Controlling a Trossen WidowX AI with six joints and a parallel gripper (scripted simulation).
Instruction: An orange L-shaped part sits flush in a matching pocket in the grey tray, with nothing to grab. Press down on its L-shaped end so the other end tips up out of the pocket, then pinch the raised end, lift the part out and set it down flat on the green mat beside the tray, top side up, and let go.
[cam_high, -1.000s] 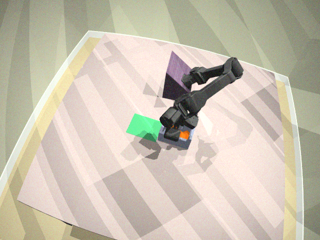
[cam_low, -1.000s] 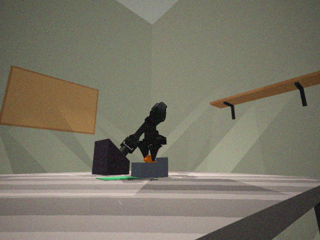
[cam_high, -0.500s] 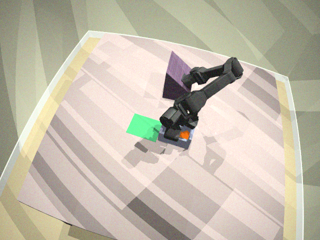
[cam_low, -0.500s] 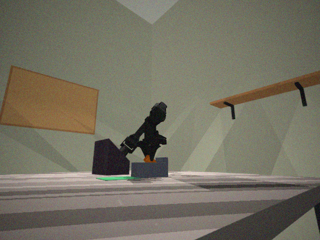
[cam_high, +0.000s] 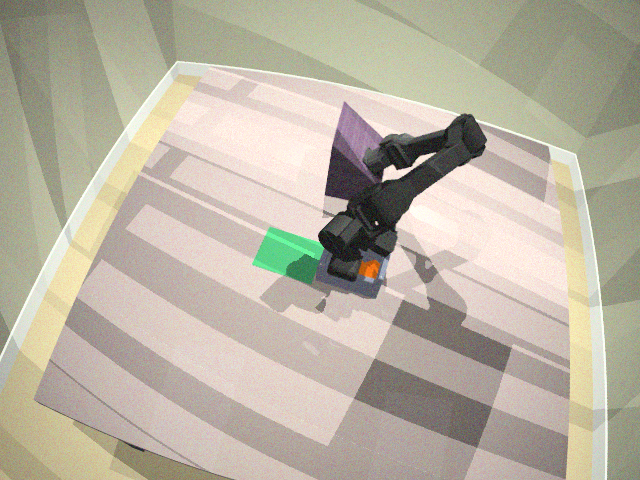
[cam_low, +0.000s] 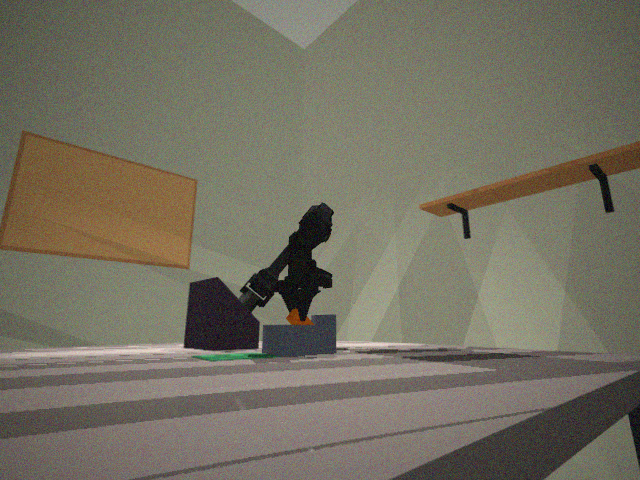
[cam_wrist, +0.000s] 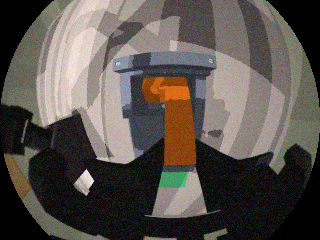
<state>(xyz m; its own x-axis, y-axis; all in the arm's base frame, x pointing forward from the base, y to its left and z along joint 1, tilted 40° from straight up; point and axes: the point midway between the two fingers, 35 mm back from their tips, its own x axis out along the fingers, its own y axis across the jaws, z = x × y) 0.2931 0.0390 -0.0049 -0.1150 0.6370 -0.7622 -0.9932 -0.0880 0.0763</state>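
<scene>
The green mat lies 140 mm to the right of my gripper tip, 90 mm below it and 10 mm behind it. The rest, counted from my gripper tip: orange L-shaped part: 40 mm to the left, 30 mm below, 20 mm behind.
</scene>
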